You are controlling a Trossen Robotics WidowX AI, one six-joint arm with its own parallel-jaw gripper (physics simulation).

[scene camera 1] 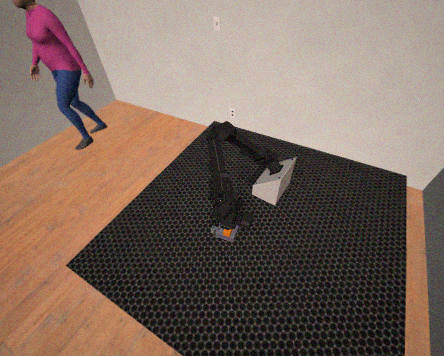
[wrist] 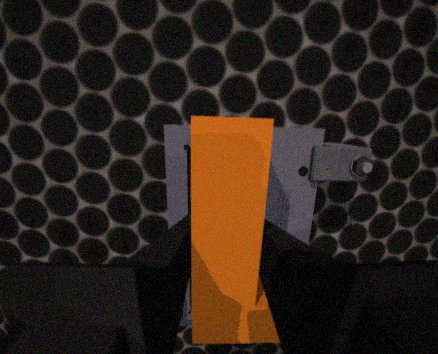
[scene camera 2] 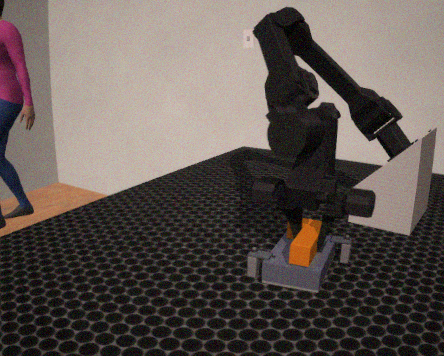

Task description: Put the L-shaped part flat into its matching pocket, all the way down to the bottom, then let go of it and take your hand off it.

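Places are measured from the arm's base along level axes (x ahead, y left, z up), in metres.
Pixels of known places: gripper, fingertip midpoint: (wrist: 222,221); arm's base, link origin: (scene camera 1: 276,170) (scene camera 2: 401,152).
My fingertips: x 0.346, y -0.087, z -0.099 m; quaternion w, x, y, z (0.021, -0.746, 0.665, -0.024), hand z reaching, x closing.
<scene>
For each thing: its top centre in the pictures, then the offset to it from my fingertips. Level surfaces: height alone.
- orange L-shaped part, top centre: (wrist: 262,251) (scene camera 2: 300,230) (scene camera 1: 227,221) dy -0.015, dx +0.002, dz +0.029 m
- blue-grey pocket block, top centre: (wrist: 244,251) (scene camera 2: 303,241) (scene camera 1: 229,221) dy -0.015, dx -0.016, dz +0.002 m
- black honeycomb mat, surface height: dz -0.046 m
The orange L-shaped part (scene camera 1: 227,232) (scene camera 2: 303,247) (wrist: 230,190) is held between the fingers of my gripper (scene camera 2: 310,231) (wrist: 222,221). It lies over the blue-grey pocket block (scene camera 2: 290,277) (wrist: 300,142), and its sides stand above the block's top face. In the wrist view its long arm reaches over the block's far edge, and a thin dark strip of the pocket shows along its left side. The part looks roughly level and not down inside the pocket. Its short arm and most of the pocket are hidden by the fingers and the part.
Grey clamps (scene camera 2: 253,265) (scene camera 2: 345,252) (wrist: 334,163) with bolts stand at both sides of the block. The block rests on a black honeycomb mat (scene camera 1: 300,280) (scene camera 2: 150,320). The arm's light grey wedge base (scene camera 1: 267,191) (scene camera 2: 390,200) stands behind. A person (scene camera 1: 57,45) (scene camera 2: 12,65) stands at the left.
</scene>
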